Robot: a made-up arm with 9 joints. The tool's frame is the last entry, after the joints. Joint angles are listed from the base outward.
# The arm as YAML. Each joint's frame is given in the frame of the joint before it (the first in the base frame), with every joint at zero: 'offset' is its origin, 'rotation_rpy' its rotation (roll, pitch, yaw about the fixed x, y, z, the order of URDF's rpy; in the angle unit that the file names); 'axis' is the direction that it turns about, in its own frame. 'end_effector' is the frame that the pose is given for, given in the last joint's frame.
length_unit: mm
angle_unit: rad
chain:
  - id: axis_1
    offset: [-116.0, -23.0, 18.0]
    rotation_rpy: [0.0, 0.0, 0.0]
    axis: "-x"
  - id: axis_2
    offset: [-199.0, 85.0, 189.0]
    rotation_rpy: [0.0, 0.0, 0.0]
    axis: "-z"
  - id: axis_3
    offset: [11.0, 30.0, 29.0]
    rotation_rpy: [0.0, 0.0, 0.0]
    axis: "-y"
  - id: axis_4
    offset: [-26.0, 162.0, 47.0]
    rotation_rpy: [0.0, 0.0, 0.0]
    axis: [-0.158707, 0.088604, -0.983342]
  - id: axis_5
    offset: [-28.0, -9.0, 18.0]
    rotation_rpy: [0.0, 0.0, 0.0]
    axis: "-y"
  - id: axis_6
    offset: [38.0, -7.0, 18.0]
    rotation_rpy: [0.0, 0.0, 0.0]
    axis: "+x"
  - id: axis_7
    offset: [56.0, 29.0, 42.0]
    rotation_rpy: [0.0, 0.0, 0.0]
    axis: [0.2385, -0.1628, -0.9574]
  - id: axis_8
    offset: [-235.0, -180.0, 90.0]
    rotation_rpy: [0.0, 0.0, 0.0]
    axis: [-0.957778, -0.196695, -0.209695]
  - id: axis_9
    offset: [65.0, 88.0, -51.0]
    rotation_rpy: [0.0, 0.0, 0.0]
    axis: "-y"
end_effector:
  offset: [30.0, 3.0, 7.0]
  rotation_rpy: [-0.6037, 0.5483, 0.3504]
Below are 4 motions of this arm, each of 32 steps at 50 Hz.
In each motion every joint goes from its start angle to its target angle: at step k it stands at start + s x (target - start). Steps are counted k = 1, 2, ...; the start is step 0. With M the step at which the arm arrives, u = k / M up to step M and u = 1 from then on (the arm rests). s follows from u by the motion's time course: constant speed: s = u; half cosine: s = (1 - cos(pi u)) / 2; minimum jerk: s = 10 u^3 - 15 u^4 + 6 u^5.
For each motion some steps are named. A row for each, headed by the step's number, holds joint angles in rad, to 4 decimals.
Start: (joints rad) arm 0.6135 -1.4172 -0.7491 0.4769 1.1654 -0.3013 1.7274 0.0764 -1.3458
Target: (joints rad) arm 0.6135 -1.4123 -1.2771 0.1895 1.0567 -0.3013 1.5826 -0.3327 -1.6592
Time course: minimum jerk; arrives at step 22
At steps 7, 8, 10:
7: 0.6135 -1.4163 -0.8483 0.4229 1.1450 -0.3013 1.7002 -0.0005 -1.4047
8: 0.6135 -1.4159 -0.8846 0.4031 1.1375 -0.3013 1.6902 -0.0286 -1.4263
10: 0.6135 -1.4152 -0.9683 0.3576 1.1203 -0.3013 1.6673 -0.0935 -1.4759

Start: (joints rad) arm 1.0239 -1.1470 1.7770 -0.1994 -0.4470 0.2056 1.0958 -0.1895 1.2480
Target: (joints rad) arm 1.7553 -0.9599 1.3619 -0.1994 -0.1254 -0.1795 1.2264 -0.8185 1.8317
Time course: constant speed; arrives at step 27
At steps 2, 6, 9, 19, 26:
2: 1.0781 -1.1331 1.7463 -0.1994 -0.4232 0.1771 1.1055 -0.2361 1.2912
6: 1.1864 -1.1054 1.6848 -0.1994 -0.3755 0.1200 1.1248 -0.3293 1.3777
9: 1.2677 -1.0846 1.6386 -0.1994 -0.3398 0.0772 1.1393 -0.3992 1.4426
19: 1.5386 -1.0153 1.4849 -0.1994 -0.2207 -0.0654 1.1877 -0.6321 1.6588
26: 1.7282 -0.9668 1.3773 -0.1994 -0.1373 -0.1652 1.2216 -0.7952 1.8101

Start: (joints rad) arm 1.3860 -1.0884 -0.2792 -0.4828 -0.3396 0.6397 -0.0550 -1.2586 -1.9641
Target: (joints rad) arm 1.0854 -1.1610 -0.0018 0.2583 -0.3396 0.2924 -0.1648 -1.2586 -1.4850
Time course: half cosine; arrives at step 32
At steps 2, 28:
2: 1.3831 -1.0891 -0.2765 -0.4757 -0.3396 0.6364 -0.0561 -1.2586 -1.9595
28: 1.0968 -1.1582 -0.0124 0.2301 -0.3396 0.3056 -0.1606 -1.2586 -1.5032

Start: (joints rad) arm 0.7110 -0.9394 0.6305 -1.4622 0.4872 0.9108 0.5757 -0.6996 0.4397
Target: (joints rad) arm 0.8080 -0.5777 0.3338 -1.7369 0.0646 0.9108 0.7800 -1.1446 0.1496
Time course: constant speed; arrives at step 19
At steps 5, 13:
5: 0.7365 -0.8442 0.5524 -1.5345 0.3760 0.9108 0.6295 -0.8167 0.3634
13: 0.7774 -0.6919 0.4275 -1.6502 0.1981 0.9108 0.7155 -1.0041 0.2412

